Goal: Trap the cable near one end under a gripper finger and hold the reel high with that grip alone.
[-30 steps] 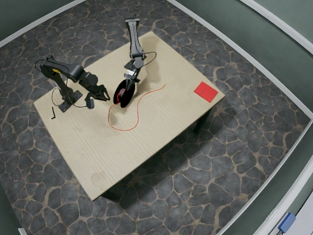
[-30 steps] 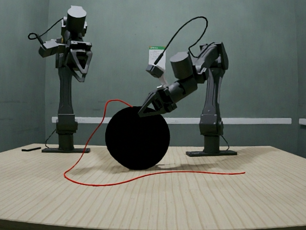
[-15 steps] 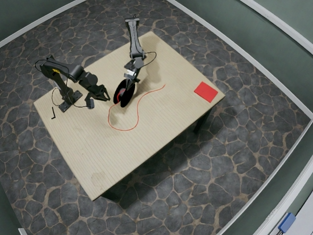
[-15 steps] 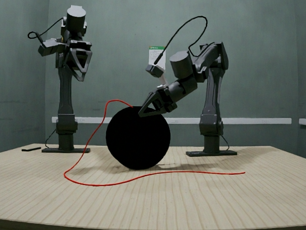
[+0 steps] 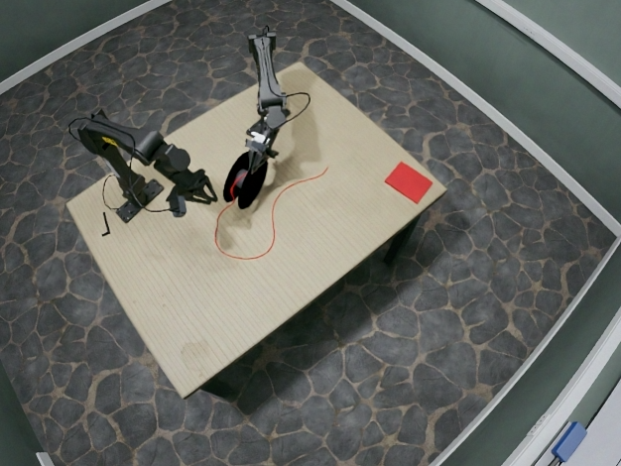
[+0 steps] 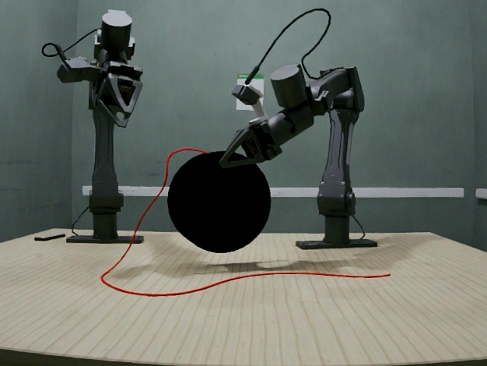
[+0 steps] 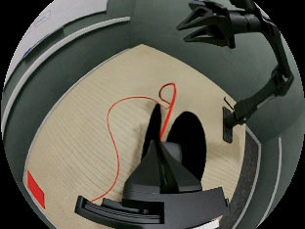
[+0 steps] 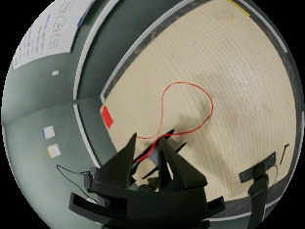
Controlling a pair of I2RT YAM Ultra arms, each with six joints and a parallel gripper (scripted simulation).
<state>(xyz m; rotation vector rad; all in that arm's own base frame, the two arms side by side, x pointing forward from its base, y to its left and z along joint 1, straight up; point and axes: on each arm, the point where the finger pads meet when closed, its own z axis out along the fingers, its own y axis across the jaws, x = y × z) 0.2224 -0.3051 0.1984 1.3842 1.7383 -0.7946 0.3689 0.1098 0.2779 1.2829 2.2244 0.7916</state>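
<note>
The black reel lies 70 mm below my left hand, 30 mm behind it and 10 mm to the right of it. The rest, counted from my left hand: flat red square: 500 mm to the left, 270 mm ahead, 190 mm below; then small black hex key: 510 mm to the right, 260 mm behind, 190 mm below.
</note>
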